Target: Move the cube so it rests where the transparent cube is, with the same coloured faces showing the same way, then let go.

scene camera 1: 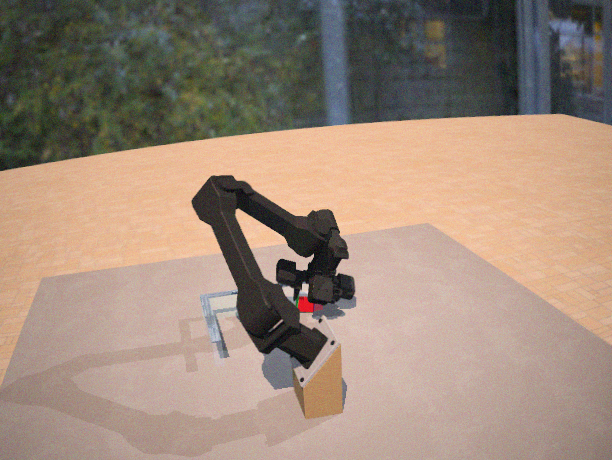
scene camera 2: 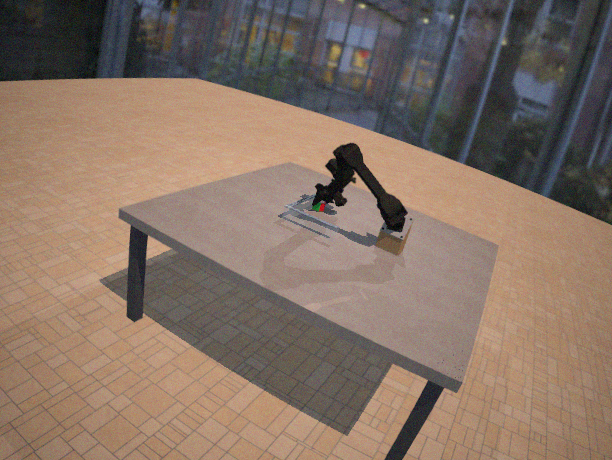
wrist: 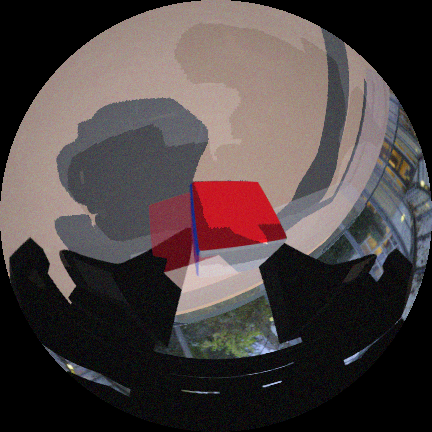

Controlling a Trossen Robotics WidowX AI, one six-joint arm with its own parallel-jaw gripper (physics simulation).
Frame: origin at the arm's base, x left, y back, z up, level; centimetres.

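Seen in the pictures: gripper, fingertip midpoint: (scene camera 1: 303, 301) (scene camera 2: 314, 206) (wrist: 223, 235); arm's base at its link origin: (scene camera 1: 311, 348) (scene camera 2: 396, 223).
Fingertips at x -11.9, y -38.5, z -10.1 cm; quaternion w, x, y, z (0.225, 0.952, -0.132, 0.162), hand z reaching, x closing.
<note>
Pixels of each thing's top centre, then the offset from my fingertips to it. Level surfaces: height alone.
- transparent cube at its top centre: (wrist: 209, 274) (scene camera 1: 311, 292) dz +2.7, dx -1.8, dy +1.6 cm
- pale glassy angled frame at its top centre: (scene camera 1: 275, 305) (scene camera 2: 327, 208) dz +4.8, dx +9.3, dy +8.6 cm
- grey-brown table at its surface level: dz -1.2 cm
The cube (scene camera 1: 305, 304) (scene camera 2: 322, 207) (wrist: 232, 210) is between the fingers of my gripper (scene camera 1: 310, 299) (wrist: 223, 235), which is shut on it. In the wrist view its red face is toward the camera, a narrow blue face is on its left and a pale grey-white face is toward the fingers. Scene camera 2 shows green and red faces. The transparent cube (scene camera 1: 318, 307) (wrist: 167, 225) shows see-through red, directly left of the held cube in the wrist view and overlapping it. The two are offset sideways. Whether the held cube touches the table is unclear.
A pale glassy angled frame (scene camera 1: 212, 327) (scene camera 2: 310, 217) is near the cubes, partly hidden by the arm in scene camera 1. The arm's wooden base block (scene camera 1: 322, 385) (scene camera 2: 392, 244) stands on the grey-brown table (scene camera 1: 450, 350) (scene camera 2: 225, 240). Arm shadows lie across the table.
</note>
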